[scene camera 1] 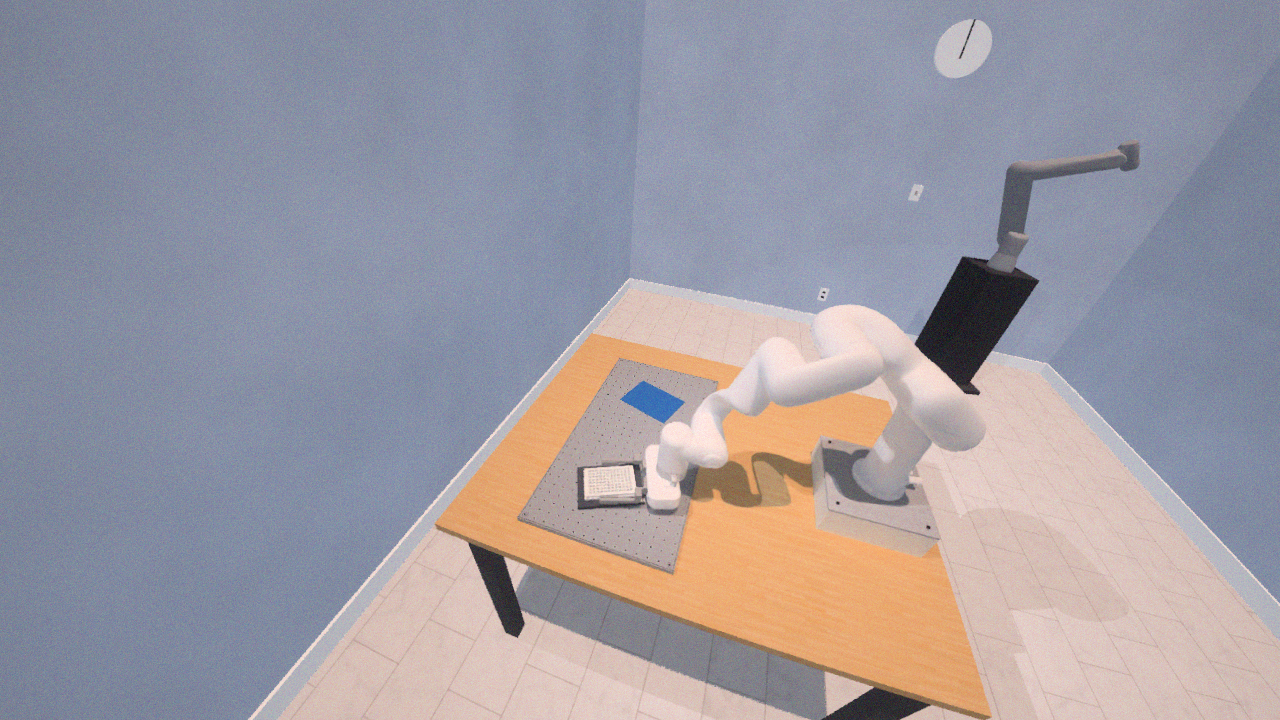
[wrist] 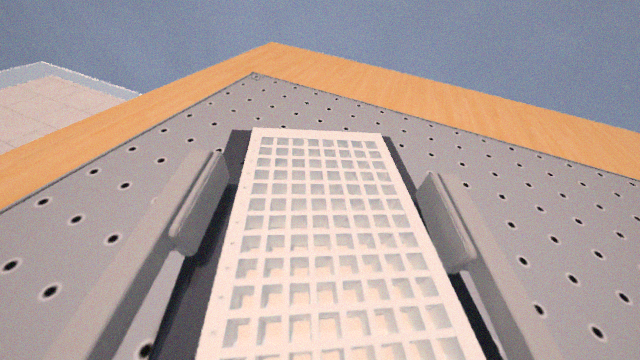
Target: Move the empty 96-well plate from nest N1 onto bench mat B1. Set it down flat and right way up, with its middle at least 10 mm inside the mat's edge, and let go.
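Where they show: hand, its tool point: (scene camera 1: 609,480) (wrist: 326,208); arm's base, origin of its link: (scene camera 1: 877,479).
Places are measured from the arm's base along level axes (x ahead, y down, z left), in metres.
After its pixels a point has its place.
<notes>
The white 96-well plate (scene camera 1: 605,484) {x 0.680, y 0.048, z 0.090 m} (wrist: 330,280) {x 0.643, y 0.047, z 0.072 m} sits flat, wells up, in the black nest (scene camera 1: 580,497) {x 0.733, y 0.060, z 0.128 m} (wrist: 187,315) {x 0.625, y 0.060, z 0.118 m}. My gripper (scene camera 1: 611,482) {x 0.672, y 0.045, z 0.078 m} (wrist: 322,214) {x 0.672, y 0.045, z 0.078 m} is open, with one finger along each long side of the plate. In the wrist view a gap shows between each finger pad and the plate's side, with dark nest visible beneath. The blue bench mat (scene camera 1: 652,401) {x 0.596, y 0.070, z -0.267 m} lies flat on the far part of the grey board, with nothing on it. The mat does not show in the wrist view.
The grey perforated board (scene camera 1: 599,438) {x 0.730, y 0.071, z -0.078 m} (wrist: 500,210) {x 0.720, y 0.072, z -0.037 m} lies on the wooden table (scene camera 1: 760,582) {x 0.309, y 0.085, z 0.255 m} (wrist: 400,90) {x 0.929, y 0.085, z 0.008 m} and bears the nest and the mat. My arm's base block (scene camera 1: 872,528) {x 0.046, y 0.027, z 0.125 m} stands at the table's right side. A black column (scene camera 1: 975,317) with a grey arm stands behind the table.
</notes>
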